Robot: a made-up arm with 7 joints.
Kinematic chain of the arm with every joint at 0, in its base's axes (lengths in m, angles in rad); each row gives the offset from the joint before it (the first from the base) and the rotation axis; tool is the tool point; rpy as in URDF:
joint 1: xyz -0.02 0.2 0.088 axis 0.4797 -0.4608 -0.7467
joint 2: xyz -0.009 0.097 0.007 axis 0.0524 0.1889 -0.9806
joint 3: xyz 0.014 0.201 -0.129 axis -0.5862 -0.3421 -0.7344
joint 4: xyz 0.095 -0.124 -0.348 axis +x
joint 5: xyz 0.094 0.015 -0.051 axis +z
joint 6: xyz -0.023 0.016 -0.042 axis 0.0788 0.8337 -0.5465
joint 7: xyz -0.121 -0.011 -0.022 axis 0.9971 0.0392 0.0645
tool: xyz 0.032 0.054 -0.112 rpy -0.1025 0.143 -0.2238
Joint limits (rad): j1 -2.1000..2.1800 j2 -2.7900..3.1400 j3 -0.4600..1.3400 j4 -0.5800..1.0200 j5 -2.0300..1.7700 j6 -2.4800..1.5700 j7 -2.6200..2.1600
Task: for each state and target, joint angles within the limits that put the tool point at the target. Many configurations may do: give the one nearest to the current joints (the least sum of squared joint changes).
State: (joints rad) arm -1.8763 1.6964 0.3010 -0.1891 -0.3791 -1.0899 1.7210
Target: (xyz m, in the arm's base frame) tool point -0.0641 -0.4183 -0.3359
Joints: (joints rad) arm -2.0247 1.9183 -0.2319 -0.0342 -0.9027 -1.0160 1.3614
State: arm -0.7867 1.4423 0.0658 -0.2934 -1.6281 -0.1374 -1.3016
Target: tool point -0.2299 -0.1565 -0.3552
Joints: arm -1.0006 1.2702 0.6035 -0.0750 -1.7108 0.0168 -1.4976
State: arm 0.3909 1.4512 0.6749 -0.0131 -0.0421 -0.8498 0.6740
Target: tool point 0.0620 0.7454 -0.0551
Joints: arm 0.9460 1.7955 1.3400 -0.4067 0.2223 -0.8141 0.8596
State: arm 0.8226 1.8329 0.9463 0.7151 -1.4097 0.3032 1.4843
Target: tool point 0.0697 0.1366 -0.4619
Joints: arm 0.3952 1.5974 0.2821 0.5071 -1.5853 0.1709 1.1585
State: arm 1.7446 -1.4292 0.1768 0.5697 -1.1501 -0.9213 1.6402
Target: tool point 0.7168 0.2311 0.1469
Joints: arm 1.7493 -1.2701 0.1832 0.1121 -1.0812 -1.1934 1.4813
